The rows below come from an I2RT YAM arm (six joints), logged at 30 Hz.
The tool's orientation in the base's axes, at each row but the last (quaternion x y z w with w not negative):
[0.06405, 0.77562, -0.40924, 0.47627]
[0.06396, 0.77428, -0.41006, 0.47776]
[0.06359, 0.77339, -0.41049, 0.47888]
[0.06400, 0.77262, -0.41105, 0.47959]
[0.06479, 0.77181, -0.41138, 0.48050]
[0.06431, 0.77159, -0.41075, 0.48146]
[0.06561, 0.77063, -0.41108, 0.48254]
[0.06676, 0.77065, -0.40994, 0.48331]
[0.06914, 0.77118, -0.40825, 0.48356]
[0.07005, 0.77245, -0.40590, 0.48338]
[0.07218, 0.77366, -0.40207, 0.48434]
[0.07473, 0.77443, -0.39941, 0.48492]
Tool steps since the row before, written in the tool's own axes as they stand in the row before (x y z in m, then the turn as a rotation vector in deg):
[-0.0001, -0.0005, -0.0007, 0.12, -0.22, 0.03]
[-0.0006, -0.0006, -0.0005, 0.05, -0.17, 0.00]
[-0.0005, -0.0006, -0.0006, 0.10, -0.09, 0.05]
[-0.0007, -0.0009, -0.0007, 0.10, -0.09, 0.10]
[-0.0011, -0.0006, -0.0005, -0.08, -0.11, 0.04]
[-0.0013, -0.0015, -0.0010, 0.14, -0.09, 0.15]
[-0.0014, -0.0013, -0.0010, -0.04, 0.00, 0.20]
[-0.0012, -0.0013, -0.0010, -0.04, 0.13, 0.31]
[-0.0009, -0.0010, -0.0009, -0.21, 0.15, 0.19]
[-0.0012, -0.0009, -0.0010, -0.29, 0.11, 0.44]
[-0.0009, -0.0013, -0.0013, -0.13, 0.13, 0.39]
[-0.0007, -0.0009, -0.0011, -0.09, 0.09, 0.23]
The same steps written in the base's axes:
[-0.0007, 0.0002, 0.0005, -0.15, -0.20, 0.02]
[-0.0003, 0.0001, 0.0009, -0.11, -0.13, 0.06]
[-0.0004, 0.0002, 0.0009, -0.06, -0.12, -0.04]
[-0.0006, 0.0001, 0.0012, -0.03, -0.16, -0.05]
[-0.0001, 0.0003, 0.0013, 0.02, -0.08, 0.12]
[-0.0007, 0.0001, 0.0021, -0.01, -0.20, -0.09]
[-0.0006, 0.0003, 0.0021, 0.16, -0.13, -0.01]
[-0.0007, 0.0002, 0.0019, 0.30, -0.12, -0.10]
[-0.0007, 0.0002, 0.0015, 0.32, 0.03, 0.05]
[-0.0005, 0.0004, 0.0017, 0.51, -0.15, 0.08]
[-0.0011, 0.0003, 0.0017, 0.40, -0.15, -0.05]
[-0.0009, 0.0003, 0.0013, 0.25, -0.07, -0.02]

